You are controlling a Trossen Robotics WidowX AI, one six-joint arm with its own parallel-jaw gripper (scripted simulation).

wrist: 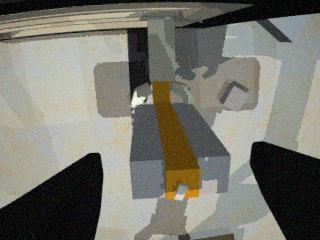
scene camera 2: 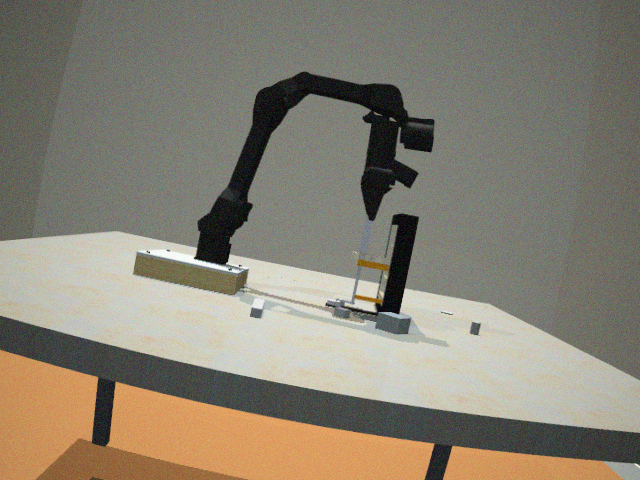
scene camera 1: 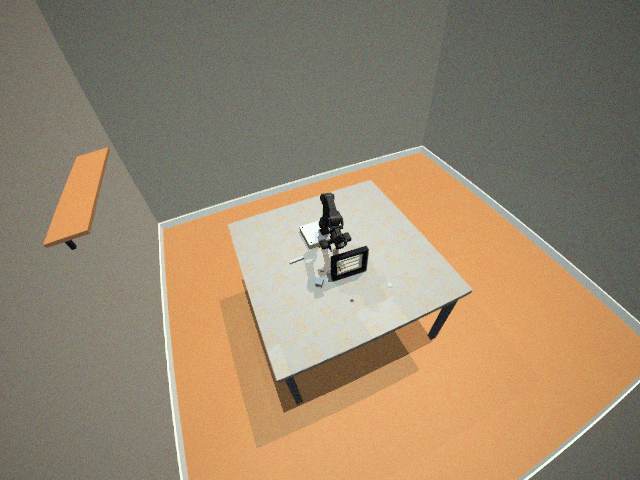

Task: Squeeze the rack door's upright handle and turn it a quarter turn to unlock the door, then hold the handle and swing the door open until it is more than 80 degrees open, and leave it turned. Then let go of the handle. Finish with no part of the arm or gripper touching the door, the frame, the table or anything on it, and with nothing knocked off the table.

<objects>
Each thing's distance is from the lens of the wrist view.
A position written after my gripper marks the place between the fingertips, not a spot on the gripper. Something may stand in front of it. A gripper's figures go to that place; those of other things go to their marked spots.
my gripper [wrist: 178,159]: 10 cm
rack frame [wrist: 138,63]: 27 cm
</objects>
